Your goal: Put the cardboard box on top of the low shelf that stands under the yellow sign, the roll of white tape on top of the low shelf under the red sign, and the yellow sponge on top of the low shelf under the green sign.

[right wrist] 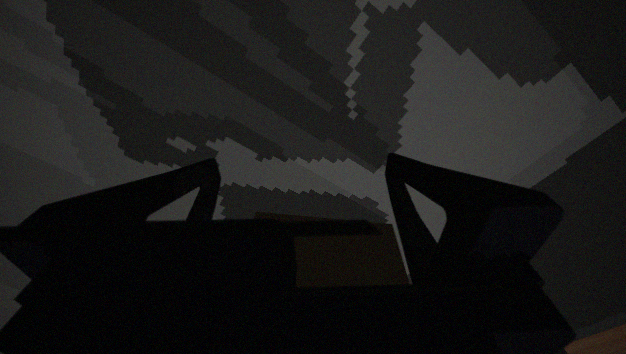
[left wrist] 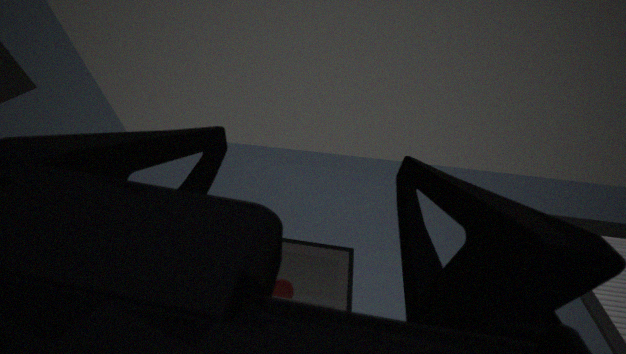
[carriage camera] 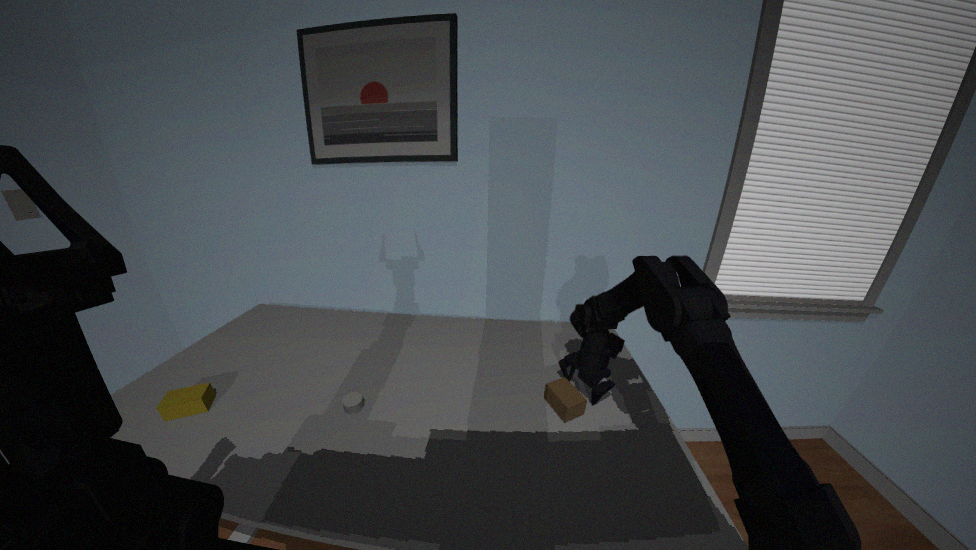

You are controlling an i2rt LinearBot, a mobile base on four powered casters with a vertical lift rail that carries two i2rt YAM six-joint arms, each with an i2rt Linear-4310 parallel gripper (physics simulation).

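Frame: origin at the left arm's base, x ahead, y left, z up, level; millimetres.
Seen in the pictures: left gripper, fingertip midpoint: (left wrist: pixel 312 151); right gripper, fingertip midpoint: (right wrist: pixel 302 165) (carriage camera: pixel 580 392).
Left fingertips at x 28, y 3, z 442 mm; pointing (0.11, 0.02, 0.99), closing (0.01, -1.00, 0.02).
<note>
Offsets run from my left fingertips to a thing's middle. "spot": to the spot under its first point. Level surfaces: height alone.
The brown cardboard box @(dz -554, dx +400, dy -511 mm) (carriage camera: pixel 564 400) (right wrist: pixel 350 260) lies on the grey table; in the right wrist view the gripper body partly hides it. The white tape roll @(dz -567, dx +373, dy +19 mm) (carriage camera: pixel 353 401) lies left of the picture's middle, and the yellow sponge @(dz -557, dx +306, dy +452 mm) (carriage camera: pixel 185 401) near the table's left side. My right gripper (carriage camera: pixel 582 388) (right wrist: pixel 302 165) is open and empty, pointing down close beside the box; whether it touches the box I cannot tell. My left gripper (left wrist: pixel 312 151) is open and empty, raised and facing wall and ceiling. The low shelves and the coloured signs do not show.
The table @(dz -579 mm) (carriage camera: pixel 327 341) stands against a blue wall with a framed picture (carriage camera: pixel 452 88). A window with blinds @(spot: dz +130, dx +789, dy -1549 mm) (carriage camera: pixel 840 150) is at the right. The dark left arm (carriage camera: pixel 54 382) fills the left of the carriage view. Wooden floor @(dz -1302 mm) (carriage camera: pixel 805 478) shows right of the table.
</note>
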